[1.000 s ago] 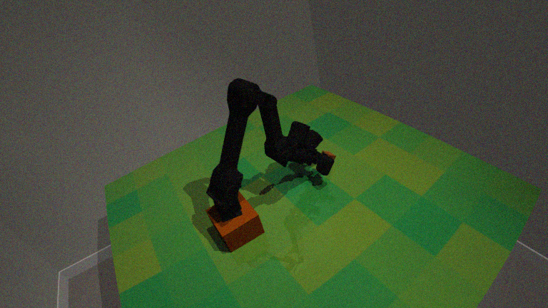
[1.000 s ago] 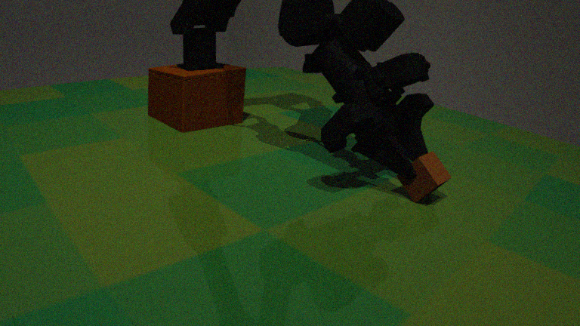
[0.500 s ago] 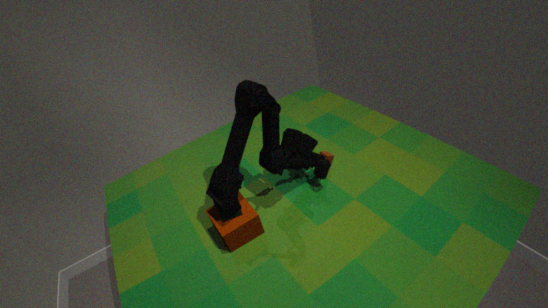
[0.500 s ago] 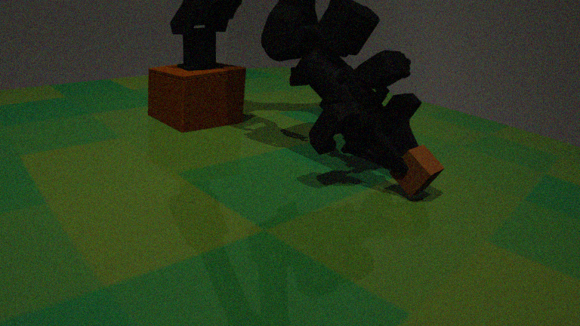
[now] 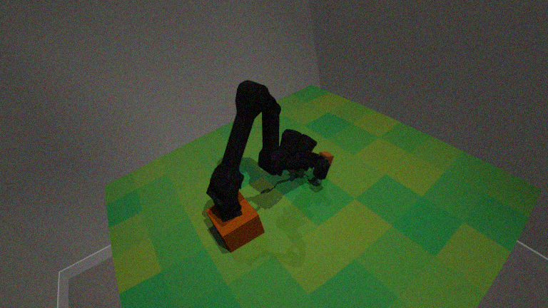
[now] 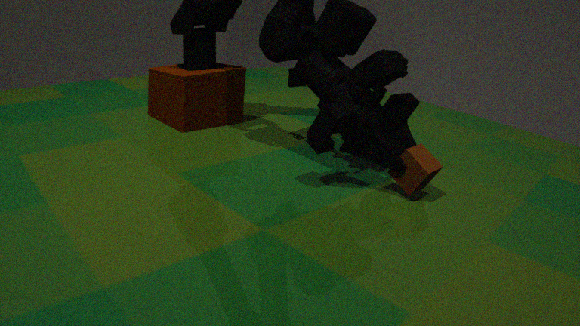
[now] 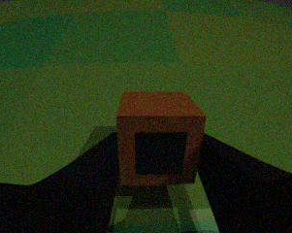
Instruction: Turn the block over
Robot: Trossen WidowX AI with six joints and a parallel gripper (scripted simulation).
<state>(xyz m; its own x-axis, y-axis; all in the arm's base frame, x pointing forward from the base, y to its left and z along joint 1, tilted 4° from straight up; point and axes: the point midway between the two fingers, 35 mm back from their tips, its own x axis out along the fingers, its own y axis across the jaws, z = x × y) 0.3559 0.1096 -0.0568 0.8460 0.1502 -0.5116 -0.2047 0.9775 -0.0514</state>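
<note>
The block lies right at my gripper tip.
</note>
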